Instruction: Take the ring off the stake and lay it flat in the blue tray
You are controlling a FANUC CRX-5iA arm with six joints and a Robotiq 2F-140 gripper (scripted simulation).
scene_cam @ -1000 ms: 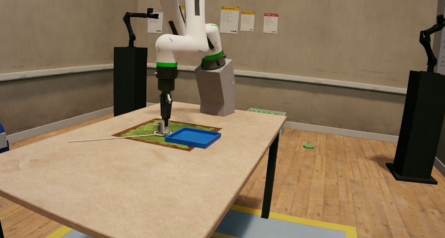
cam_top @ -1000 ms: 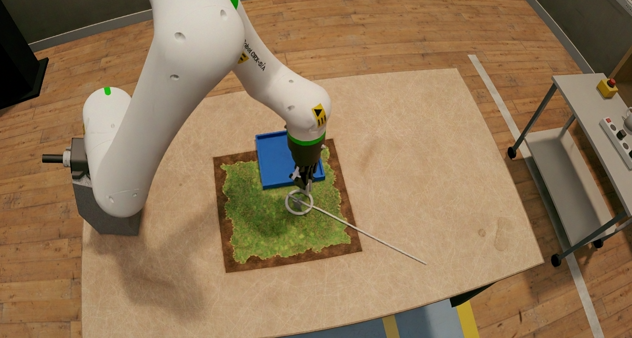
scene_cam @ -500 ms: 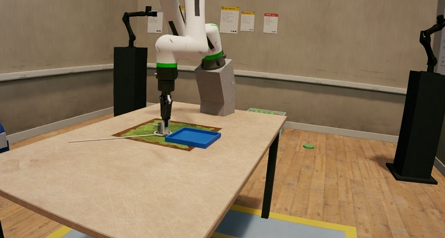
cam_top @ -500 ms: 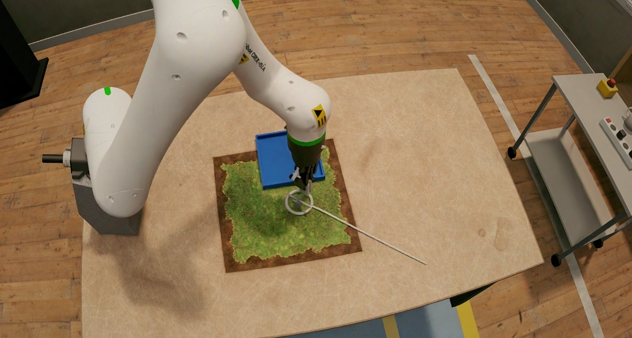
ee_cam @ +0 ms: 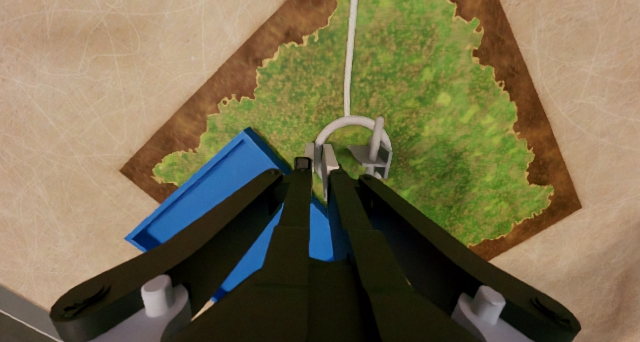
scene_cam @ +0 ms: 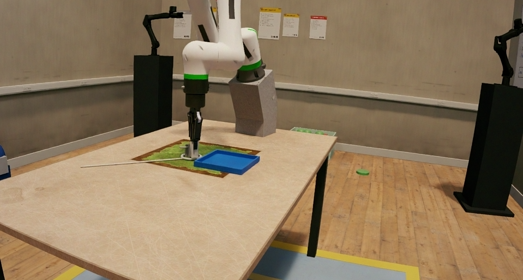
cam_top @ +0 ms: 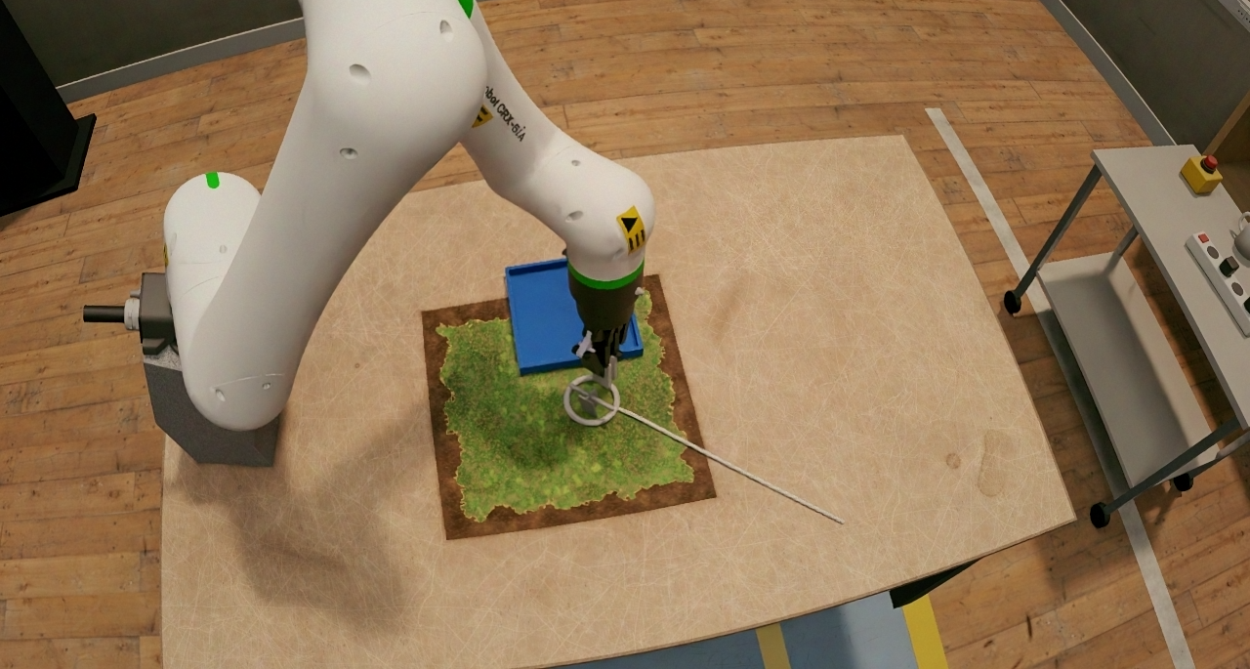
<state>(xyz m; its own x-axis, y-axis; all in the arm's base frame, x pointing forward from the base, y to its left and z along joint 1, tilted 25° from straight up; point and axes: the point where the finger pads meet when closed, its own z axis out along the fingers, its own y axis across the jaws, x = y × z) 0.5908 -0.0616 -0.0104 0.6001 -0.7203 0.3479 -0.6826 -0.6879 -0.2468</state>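
My hand is 3 cm past the white ring, 3 cm to the left of it and 4 cm above it. From my hand the other things lie so: grey T-topped stake: 3 cm behind, 4 cm to the right, 2 cm below; mat: 8 cm behind, 1 cm to the right, 6 cm below; blue tray: 2 cm behind, 13 cm to the left, 4 cm below.
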